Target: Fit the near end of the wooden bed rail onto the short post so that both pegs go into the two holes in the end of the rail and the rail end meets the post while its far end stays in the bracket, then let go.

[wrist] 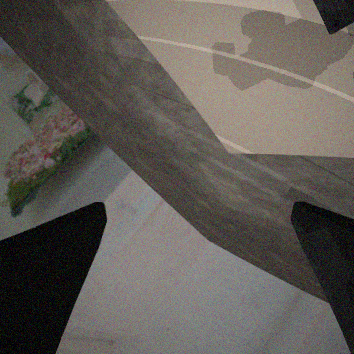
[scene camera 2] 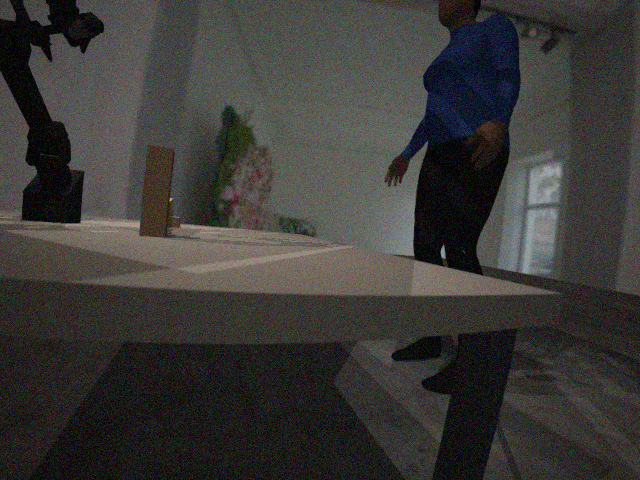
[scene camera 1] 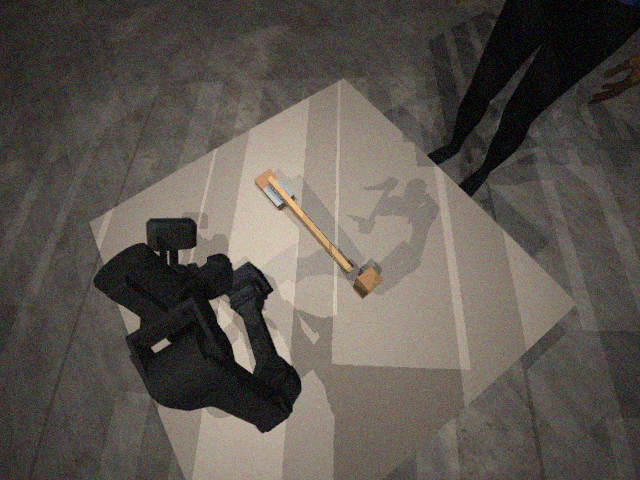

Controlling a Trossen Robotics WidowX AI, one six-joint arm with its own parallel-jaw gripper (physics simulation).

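Seen in the pictures: gripper, fingertip midpoint: (wrist: 200, 212) (scene camera 2: 66, 56) (scene camera 1: 165, 256); arm's base, origin of the base link: (scene camera 2: 56, 182) (scene camera 1: 248, 286).
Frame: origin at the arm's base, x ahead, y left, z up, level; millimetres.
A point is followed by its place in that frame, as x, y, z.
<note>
The wooden bed rail (scene camera 1: 314, 228) @(284, 5, -23) runs diagonally across the table in scene camera 1. Its upper-left end lies over the silver bracket (scene camera 1: 275, 194) @(283, 226, -63) beside a brown wooden block (scene camera 1: 262, 178) @(293, 321, -67). Its lower-right end is beside a brown post (scene camera 1: 368, 280) @(261, -245, 79), with a small gap visible between them. A wooden post (scene camera 2: 156, 191) @(267, -270, -10) stands upright in scene camera 2 and hides most of what is behind it. Pegs and holes cannot be made out. My gripper (scene camera 2: 67, 54) @(-24, 25, 344) (wrist: 200, 212) @(-24, 25, 344) is open and empty, high above the table and away from the rail. The rail does not show in the wrist view.
The arm's black base (scene camera 2: 51, 198) @(2, -32, -41) stands on the pale table (scene camera 1: 392, 330) @(238, -403, -101) (scene camera 2: 289, 279) @(405, -664, -101) (wrist: 200, 135). A person (scene camera 2: 473, 87) in blue and black stands beyond the table. Shadows of the arm fall across the table top near the rail.
</note>
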